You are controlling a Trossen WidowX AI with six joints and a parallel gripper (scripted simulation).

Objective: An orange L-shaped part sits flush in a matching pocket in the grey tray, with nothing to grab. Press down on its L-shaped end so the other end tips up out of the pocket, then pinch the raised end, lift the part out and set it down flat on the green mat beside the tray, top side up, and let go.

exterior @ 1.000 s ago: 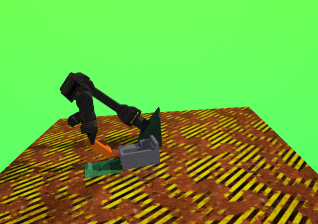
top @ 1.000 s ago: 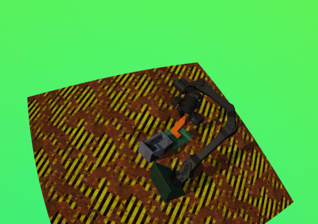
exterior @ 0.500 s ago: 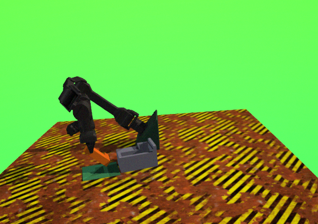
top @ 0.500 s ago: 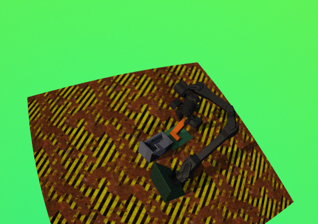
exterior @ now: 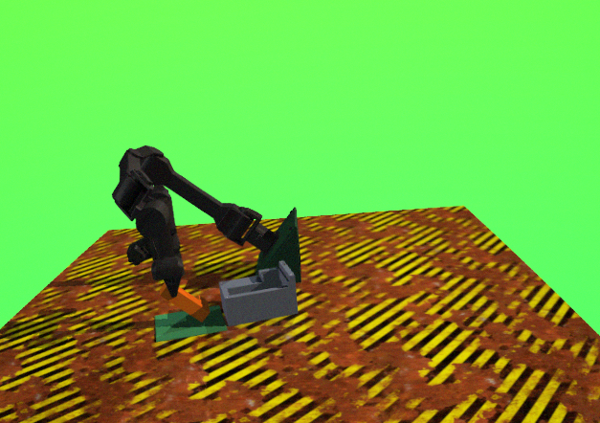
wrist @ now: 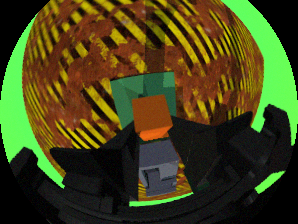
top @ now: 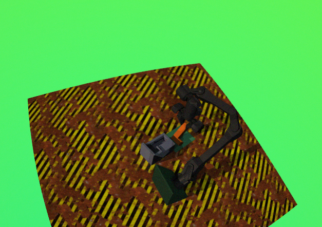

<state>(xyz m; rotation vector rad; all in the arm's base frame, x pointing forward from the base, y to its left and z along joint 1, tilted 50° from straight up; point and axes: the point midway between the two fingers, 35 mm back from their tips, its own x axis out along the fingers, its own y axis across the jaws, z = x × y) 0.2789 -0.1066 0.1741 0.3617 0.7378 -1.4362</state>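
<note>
Now: the orange L-shaped part 2 cm behind my gripper tip, 3 cm to the left of it and 3 cm below it. Round my gripper tip: green mat 1 cm behind, 2 cm to the left, 9 cm below.
</note>
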